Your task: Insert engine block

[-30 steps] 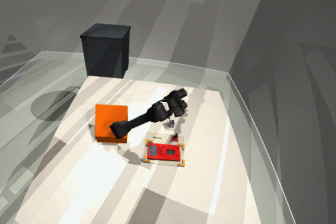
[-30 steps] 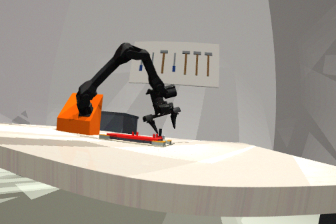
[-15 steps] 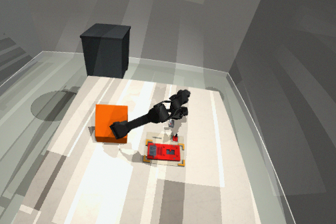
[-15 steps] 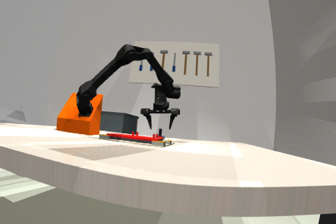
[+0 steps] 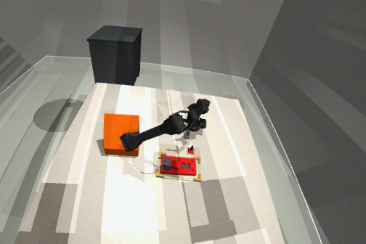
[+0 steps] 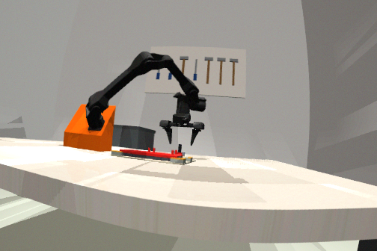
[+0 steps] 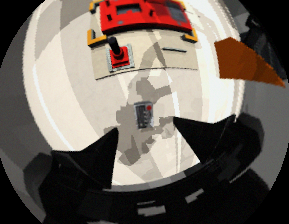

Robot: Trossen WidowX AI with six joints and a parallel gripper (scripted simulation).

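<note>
Now: the engine block 5 cm below my gripper tip.
</note>
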